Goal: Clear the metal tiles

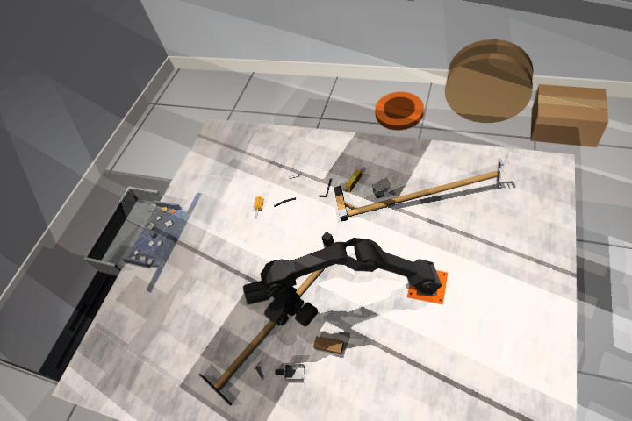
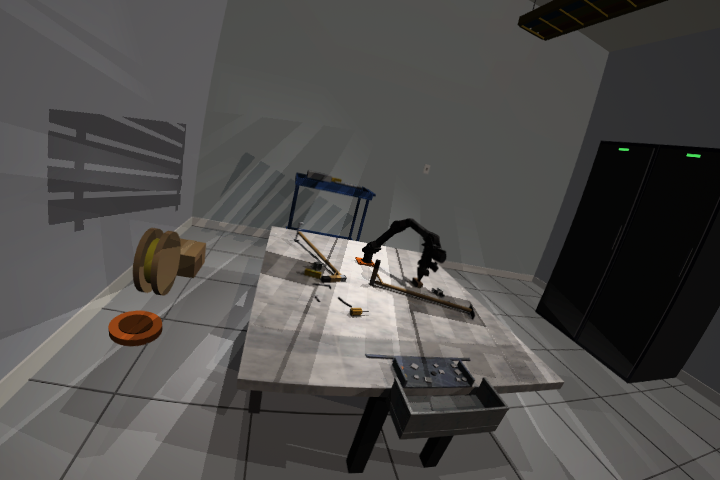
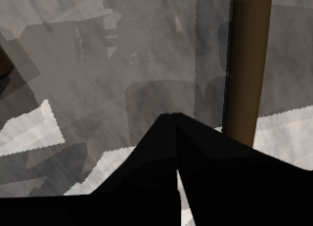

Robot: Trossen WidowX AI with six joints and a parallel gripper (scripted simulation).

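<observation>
The long scraper lies 70 mm ahead of my gripper tip and 10 mm below it. From my gripper tip the other things lie so: curved black strip 120 mm ahead, 480 mm to the right, 70 mm below; wooden block 110 mm behind, 80 mm to the left, 60 mm below; small grey device 10 mm ahead, 170 mm to the left, 70 mm below.
</observation>
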